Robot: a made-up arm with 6 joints. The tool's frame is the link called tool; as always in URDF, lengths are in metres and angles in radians. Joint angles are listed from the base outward.
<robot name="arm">
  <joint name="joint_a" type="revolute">
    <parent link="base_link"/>
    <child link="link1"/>
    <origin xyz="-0.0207 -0.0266 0.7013" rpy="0 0 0"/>
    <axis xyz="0 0 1"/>
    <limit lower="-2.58" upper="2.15"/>
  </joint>
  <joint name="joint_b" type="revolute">
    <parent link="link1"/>
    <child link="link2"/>
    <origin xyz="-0.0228 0.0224 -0.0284" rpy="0 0 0"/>
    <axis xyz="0.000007 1 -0.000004"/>
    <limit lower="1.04" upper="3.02"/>
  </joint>
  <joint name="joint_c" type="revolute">
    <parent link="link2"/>
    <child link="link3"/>
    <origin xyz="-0.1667 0.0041 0.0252" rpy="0 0 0"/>
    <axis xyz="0.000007 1 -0.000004"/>
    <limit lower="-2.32" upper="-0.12"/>
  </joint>
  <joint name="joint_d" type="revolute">
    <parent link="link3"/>
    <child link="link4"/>
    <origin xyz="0.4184 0.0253 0.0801" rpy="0 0 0"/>
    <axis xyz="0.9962 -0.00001 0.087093"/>
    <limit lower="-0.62" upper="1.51"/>
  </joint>
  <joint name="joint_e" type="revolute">
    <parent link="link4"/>
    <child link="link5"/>
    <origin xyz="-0.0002 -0.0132 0.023" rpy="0 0 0"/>
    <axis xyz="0.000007 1 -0.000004"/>
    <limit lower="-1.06" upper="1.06"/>
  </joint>
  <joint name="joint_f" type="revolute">
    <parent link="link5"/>
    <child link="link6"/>
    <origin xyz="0.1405 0.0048 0.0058" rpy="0 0 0"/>
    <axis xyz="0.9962 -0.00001 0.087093"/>
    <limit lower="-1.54" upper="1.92"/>
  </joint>
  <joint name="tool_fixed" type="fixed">
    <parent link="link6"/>
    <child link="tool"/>
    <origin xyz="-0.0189 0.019 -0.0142" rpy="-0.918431 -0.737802 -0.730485"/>
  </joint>
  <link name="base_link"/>
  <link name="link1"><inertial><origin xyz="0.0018 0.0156 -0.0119"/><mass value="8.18"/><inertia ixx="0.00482" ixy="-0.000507" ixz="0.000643" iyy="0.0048" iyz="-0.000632" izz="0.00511"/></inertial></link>
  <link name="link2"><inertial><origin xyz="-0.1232 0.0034 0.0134"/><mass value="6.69"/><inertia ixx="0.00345" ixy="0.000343" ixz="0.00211" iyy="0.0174" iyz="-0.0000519" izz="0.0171"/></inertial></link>
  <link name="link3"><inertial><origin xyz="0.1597 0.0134 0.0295"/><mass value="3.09"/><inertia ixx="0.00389" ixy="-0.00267" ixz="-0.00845" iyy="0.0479" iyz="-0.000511" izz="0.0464"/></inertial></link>
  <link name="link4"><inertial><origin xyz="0.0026 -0.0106 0.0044"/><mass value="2.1"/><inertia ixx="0.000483" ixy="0" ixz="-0.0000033" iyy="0.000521" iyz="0" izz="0.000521"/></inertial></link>
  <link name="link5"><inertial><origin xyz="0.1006 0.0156 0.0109"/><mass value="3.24"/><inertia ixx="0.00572" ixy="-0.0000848" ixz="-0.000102" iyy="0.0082" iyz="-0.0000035" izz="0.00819"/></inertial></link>
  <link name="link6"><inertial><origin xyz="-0.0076 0.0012 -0.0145"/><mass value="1.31"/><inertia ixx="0.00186" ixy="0" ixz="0.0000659" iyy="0.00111" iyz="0" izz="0.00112"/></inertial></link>
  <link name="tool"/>
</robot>
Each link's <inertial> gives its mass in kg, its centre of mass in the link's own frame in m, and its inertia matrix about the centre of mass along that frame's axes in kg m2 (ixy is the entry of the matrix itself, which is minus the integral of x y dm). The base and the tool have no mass. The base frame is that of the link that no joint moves.
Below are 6 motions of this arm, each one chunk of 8 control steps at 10 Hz.
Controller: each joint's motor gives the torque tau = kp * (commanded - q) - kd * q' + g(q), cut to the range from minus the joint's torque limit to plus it. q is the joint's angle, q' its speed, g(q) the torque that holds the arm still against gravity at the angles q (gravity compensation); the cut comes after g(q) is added. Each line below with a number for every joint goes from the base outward.
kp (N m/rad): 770 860 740 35 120 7.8
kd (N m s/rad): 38 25 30 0.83 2.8 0.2
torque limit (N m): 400 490 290 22 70 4.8
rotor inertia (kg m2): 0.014 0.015 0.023 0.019 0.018 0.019
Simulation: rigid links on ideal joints. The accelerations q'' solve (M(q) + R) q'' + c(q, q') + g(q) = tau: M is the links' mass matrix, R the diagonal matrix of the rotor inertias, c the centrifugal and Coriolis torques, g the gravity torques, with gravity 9.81 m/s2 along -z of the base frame. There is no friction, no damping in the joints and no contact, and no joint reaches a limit. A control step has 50 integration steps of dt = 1/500 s. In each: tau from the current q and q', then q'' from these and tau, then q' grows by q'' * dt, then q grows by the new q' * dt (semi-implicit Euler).
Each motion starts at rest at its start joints. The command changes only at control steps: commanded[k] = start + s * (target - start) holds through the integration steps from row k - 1 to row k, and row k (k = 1, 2, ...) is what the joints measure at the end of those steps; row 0 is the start. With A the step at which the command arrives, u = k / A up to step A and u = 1 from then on. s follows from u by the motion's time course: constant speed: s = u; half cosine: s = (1 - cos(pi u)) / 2; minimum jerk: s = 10 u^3 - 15 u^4 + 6 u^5; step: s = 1 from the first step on.
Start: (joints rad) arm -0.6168 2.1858 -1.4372 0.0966 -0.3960 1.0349
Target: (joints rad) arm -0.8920 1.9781 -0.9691 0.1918 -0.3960 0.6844
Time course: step
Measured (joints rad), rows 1 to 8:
1: -0.8485 1.9478 -1.0414 0.1615 -0.4325 0.6949
2: -0.9356 2.0082 -0.9476 0.3870 -0.3866 0.5323
3: -0.8888 2.0059 -0.9366 0.1471 -0.3616 0.7062
4: -0.8849 1.9708 -0.9732 0.1745 -0.4058 0.7192
5: -0.8955 1.9624 -0.9863 0.1989 -0.4147 0.6758
6: -0.8928 1.9778 -0.9716 0.1902 -0.3952 0.6830
7: -0.8910 1.9858 -0.9611 0.1935 -0.3868 0.6848
8: -0.8919 1.9803 -0.9658 0.1934 -0.3941 0.6796

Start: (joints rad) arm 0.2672 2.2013 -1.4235 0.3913 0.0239 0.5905
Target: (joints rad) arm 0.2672 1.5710 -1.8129 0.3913 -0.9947 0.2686
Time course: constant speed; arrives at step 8
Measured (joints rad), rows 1 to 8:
1: 0.2687 2.1439 -1.4472 0.4030 -0.0910 0.5279
2: 0.2660 2.0356 -1.5223 0.3890 -0.2485 0.4841
3: 0.2644 1.9329 -1.5940 0.3763 -0.3945 0.4752
4: 0.2660 1.8598 -1.6385 0.3786 -0.5138 0.4324
5: 0.2666 1.7966 -1.6727 0.3913 -0.6272 0.3734
6: 0.2655 1.7212 -1.7172 0.3980 -0.7524 0.3334
7: 0.2652 1.6346 -1.7719 0.3894 -0.8857 0.3005
8: 0.2663 1.5500 -1.8257 0.3788 -1.0167 0.2618

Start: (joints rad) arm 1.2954 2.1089 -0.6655 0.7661 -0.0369 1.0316
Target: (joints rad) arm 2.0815 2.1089 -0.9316 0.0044 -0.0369 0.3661
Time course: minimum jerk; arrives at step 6
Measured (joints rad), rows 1 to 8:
1: 1.3211 2.1091 -0.6736 0.7304 -0.0326 1.0083
2: 1.4494 2.1074 -0.7179 0.5622 -0.0223 0.8830
3: 1.6709 2.0992 -0.8022 0.3091 -0.0322 0.6540
4: 1.9020 2.0917 -0.8889 0.0878 -0.0515 0.4503
5: 2.0500 2.0944 -0.9351 -0.0148 -0.0532 0.3607
6: 2.0845 2.1053 -0.9359 -0.0050 -0.0401 0.3651
7: 2.0821 2.1133 -0.9273 0.0071 -0.0315 0.3719
8: 2.0816 2.1114 -0.9283 0.0043 -0.0343 0.3626

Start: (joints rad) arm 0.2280 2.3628 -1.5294 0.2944 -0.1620 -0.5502
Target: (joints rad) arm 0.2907 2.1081 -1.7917 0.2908 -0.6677 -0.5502
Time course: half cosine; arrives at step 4
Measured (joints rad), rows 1 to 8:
1: 0.2362 2.3389 -1.5518 0.3060 -0.2274 -0.5481
2: 0.2561 2.2520 -1.6368 0.3114 -0.4098 -0.5451
3: 0.2771 2.1227 -1.7639 0.2749 -0.6209 -0.5477
4: 0.2923 2.0427 -1.8438 0.2303 -0.7248 -0.5566
5: 0.2961 2.0655 -1.8330 0.2443 -0.6994 -0.5572
6: 0.2915 2.1260 -1.7821 0.3079 -0.6493 -0.5461
7: 0.2877 2.1413 -1.7627 0.3331 -0.6408 -0.5456
8: 0.2887 2.1140 -1.7838 0.2972 -0.6646 -0.5519

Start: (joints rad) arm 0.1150 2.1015 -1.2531 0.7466 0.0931 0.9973
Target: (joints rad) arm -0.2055 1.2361 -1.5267 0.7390 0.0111 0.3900
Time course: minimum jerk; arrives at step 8
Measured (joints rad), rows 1 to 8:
1: 0.1110 2.0899 -1.2545 0.7474 0.0935 0.9838
2: 0.0873 2.0204 -1.2692 0.7488 0.0895 0.9126
3: 0.0342 1.8646 -1.3216 0.7453 0.0627 0.7883
4: -0.0420 1.6492 -1.4048 0.7385 0.0191 0.6573
5: -0.1202 1.4358 -1.4851 0.7326 -0.0165 0.5358
6: -0.1737 1.2819 -1.5373 0.7278 -0.0254 0.4389
7: -0.1985 1.2157 -1.5542 0.7265 -0.0151 0.3957
8: -0.2048 1.2224 -1.5421 0.7335 0.0018 0.3953

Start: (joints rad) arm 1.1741 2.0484 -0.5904 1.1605 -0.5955 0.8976
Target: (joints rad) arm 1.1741 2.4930 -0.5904 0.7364 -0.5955 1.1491
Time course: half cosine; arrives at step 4
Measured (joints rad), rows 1 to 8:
1: 1.1747 2.1117 -0.5951 1.0561 -0.5910 0.9467
2: 1.1756 2.2734 -0.5942 0.8783 -0.5788 1.0544
3: 1.1753 2.4451 -0.5761 0.7821 -0.5656 1.1336
4: 1.1748 2.5153 -0.5627 0.7824 -0.5708 1.1393
5: 1.1741 2.4992 -0.5795 0.7558 -0.5917 1.1371
6: 1.1741 2.4838 -0.6007 0.7064 -0.6050 1.1587
7: 1.1741 2.4883 -0.5974 0.7254 -0.5997 1.1584
8: 1.1741 2.4966 -0.5868 0.7484 -0.5917 1.1435

